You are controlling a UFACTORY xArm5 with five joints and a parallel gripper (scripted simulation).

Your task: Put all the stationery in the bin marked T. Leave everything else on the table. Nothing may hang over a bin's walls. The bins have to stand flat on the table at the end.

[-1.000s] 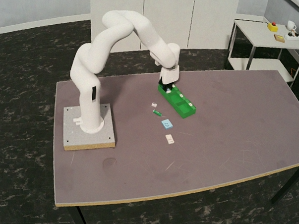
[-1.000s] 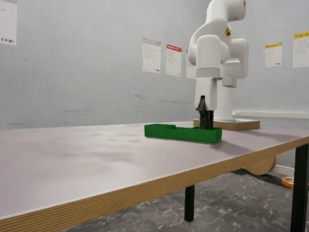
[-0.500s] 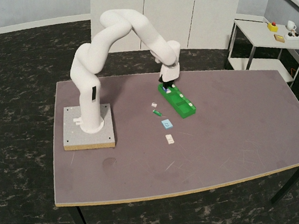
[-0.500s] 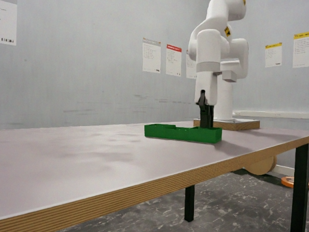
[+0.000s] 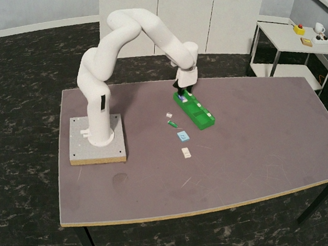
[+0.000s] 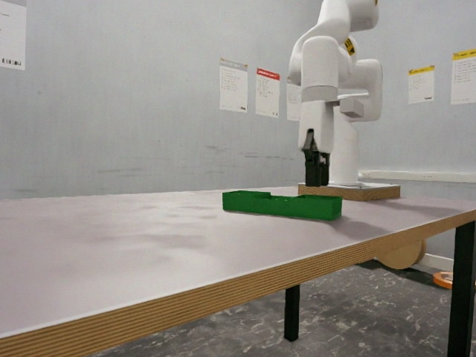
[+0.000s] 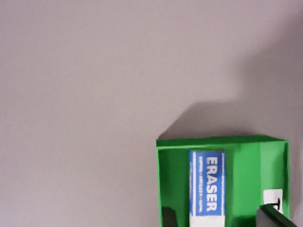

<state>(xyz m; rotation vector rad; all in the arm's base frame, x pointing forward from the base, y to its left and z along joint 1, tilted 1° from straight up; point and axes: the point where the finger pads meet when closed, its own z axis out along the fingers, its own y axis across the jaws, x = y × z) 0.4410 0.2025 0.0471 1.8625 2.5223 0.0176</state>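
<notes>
Now: the light blue block 60 mm behind my hand, 230 mm to the right of it and 80 mm below it. Also, from my hand: long green bin (40 mm ahead, 70 mm to the right, 60 mm below); then flat white piece (70 mm behind, 330 mm to the right, 80 mm below); then green marker (90 mm behind, 150 mm to the right, 70 mm below).
</notes>
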